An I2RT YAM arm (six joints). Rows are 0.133 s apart.
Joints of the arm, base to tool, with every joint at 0 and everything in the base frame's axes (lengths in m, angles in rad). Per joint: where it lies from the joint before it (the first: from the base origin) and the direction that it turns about. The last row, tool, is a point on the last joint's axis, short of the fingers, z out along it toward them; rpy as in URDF.
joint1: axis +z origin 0 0 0.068
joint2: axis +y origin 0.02 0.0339 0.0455
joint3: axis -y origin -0.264 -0.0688 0
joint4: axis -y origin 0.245 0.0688 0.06
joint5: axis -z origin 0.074 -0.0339 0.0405
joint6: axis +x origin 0.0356 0 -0.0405
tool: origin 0 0 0 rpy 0 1.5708 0
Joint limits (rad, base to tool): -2.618..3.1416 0..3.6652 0..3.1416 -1.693..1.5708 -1.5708..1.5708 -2.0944..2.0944
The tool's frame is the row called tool.
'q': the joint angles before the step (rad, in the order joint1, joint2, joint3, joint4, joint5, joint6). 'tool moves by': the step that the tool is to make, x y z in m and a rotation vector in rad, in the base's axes. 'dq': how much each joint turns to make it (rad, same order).
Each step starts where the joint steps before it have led.
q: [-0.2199 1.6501 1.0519 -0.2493 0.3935 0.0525]
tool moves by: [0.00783 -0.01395 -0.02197 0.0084 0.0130 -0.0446]
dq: [-0.0328 0.0785 0.0004 0.0584 0.0038 0.0133]
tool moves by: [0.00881 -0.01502 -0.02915 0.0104 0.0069 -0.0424]
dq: [-0.0332 0.1012 -0.0004 0.0870 -0.0004 0.0133]
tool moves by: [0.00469 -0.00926 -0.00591 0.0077 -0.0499 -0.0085]
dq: [-0.0221 0.0305 0.0000 0.0743 -0.0255 0.0043]
